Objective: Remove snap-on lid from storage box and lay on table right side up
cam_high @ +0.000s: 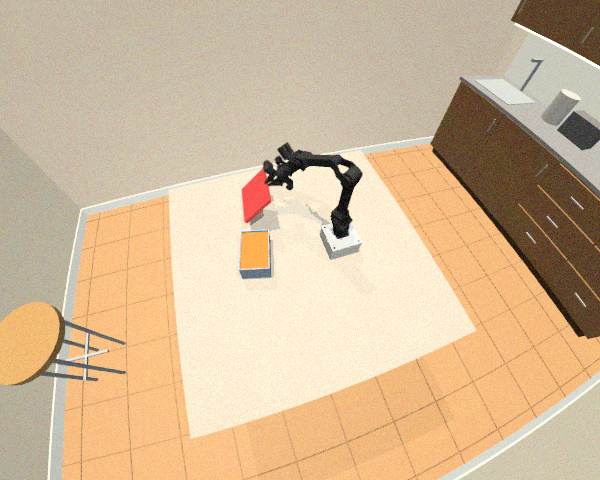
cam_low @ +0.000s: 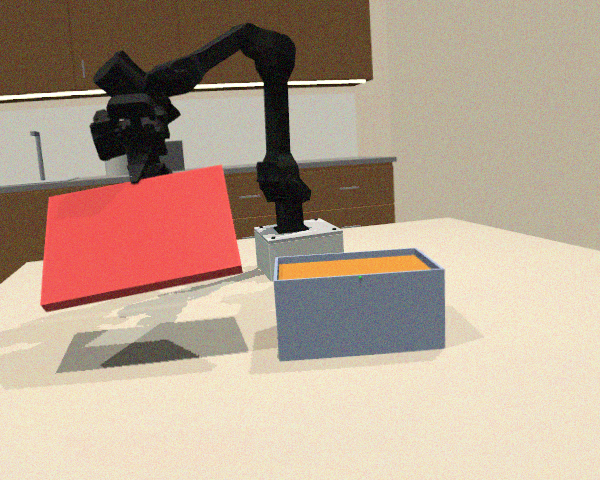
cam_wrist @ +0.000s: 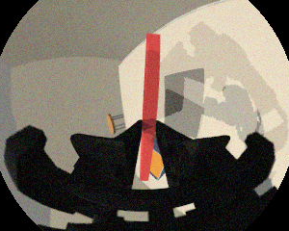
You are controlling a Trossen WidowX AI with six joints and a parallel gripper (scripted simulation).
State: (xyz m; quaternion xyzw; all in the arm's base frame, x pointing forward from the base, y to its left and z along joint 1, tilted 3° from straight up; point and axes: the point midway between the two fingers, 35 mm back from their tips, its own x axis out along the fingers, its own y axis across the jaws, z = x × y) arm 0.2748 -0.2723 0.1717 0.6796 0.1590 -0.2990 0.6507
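Right now my gripper tip is 6 cm short of the red lid and 5 cm above it. Also, from my gripper tip: blue-grey storage box: 28 cm to the left, 17 cm below, 12 cm ahead.
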